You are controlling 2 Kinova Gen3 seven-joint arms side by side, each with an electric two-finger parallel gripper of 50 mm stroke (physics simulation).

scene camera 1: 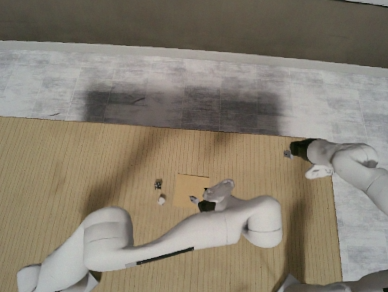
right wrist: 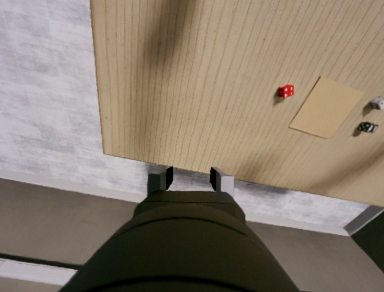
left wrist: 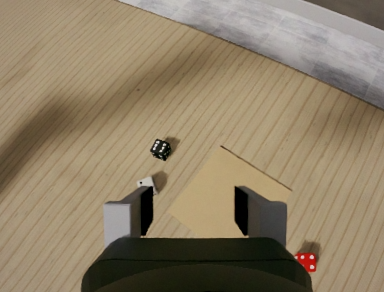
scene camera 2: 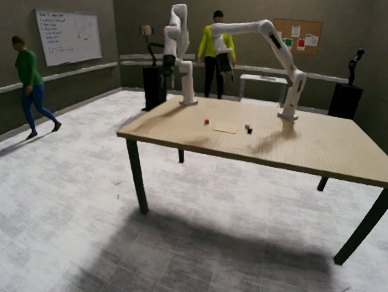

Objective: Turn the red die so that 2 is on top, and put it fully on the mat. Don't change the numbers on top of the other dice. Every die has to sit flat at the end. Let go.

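Places are measured from the left arm's base along level axes (x back, y right, z up), in millimetres.
Where they show: left gripper, fingertip midpoint: (scene camera 1: 199,194) (left wrist: 193,203) (scene camera 2: 229,81); right gripper, fingertip midpoint: (scene camera 1: 292,152) (right wrist: 191,174) (scene camera 2: 167,87); left arm's base, origin of the base link: (scene camera 2: 288,113); right arm's base, origin of the base link: (scene camera 2: 188,100).
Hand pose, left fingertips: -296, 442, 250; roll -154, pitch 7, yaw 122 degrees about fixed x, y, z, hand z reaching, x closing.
Things, the pixels of their centre, and the offset from my left fingertips, as dx, dy, dz. Level surfaces: height alone.
- red die, body centre: (left wrist: 305,262) (right wrist: 285,91) (scene camera 2: 207,121) -52, +119, -265
- tan mat, body centre: (left wrist: 229,202) (right wrist: 324,110) (scene camera 1: 191,191) (scene camera 2: 227,127) -79, -19, -276
- black die, body centre: (left wrist: 160,149) (scene camera 1: 157,185) (right wrist: 367,127) (scene camera 2: 249,130) -97, -163, -265
- white die, body centre: (left wrist: 147,187) (scene camera 1: 161,201) (right wrist: 379,103) -31, -143, -265
- wooden table, its level: dz -277
The red die (scene camera 2: 206,121) (left wrist: 309,262) (right wrist: 286,91) lies on the table beside the tan mat (scene camera 1: 185,185) (scene camera 2: 226,128) (left wrist: 215,175) (right wrist: 327,107), apart from it. Several white pips show on it; its top number is hard to tell. A black die (scene camera 1: 158,184) (scene camera 2: 249,131) (left wrist: 161,149) (right wrist: 367,127) and a white die (scene camera 1: 161,200) (left wrist: 146,182) (right wrist: 378,103) lie off the mat's other side. My left gripper (scene camera 1: 193,199) (scene camera 2: 228,76) (left wrist: 193,203) is open and empty, high above the mat area. My right gripper (scene camera 1: 287,154) (right wrist: 191,174) is open and empty, high up and away from the dice.
The wooden table (scene camera 1: 115,165) (scene camera 2: 310,145) (left wrist: 90,55) (right wrist: 200,100) bears the dice, mat and both arm bases. The left arm (scene camera 1: 175,235) covers part of the table and the red die in scene camera 1. The black and white dice lie close together.
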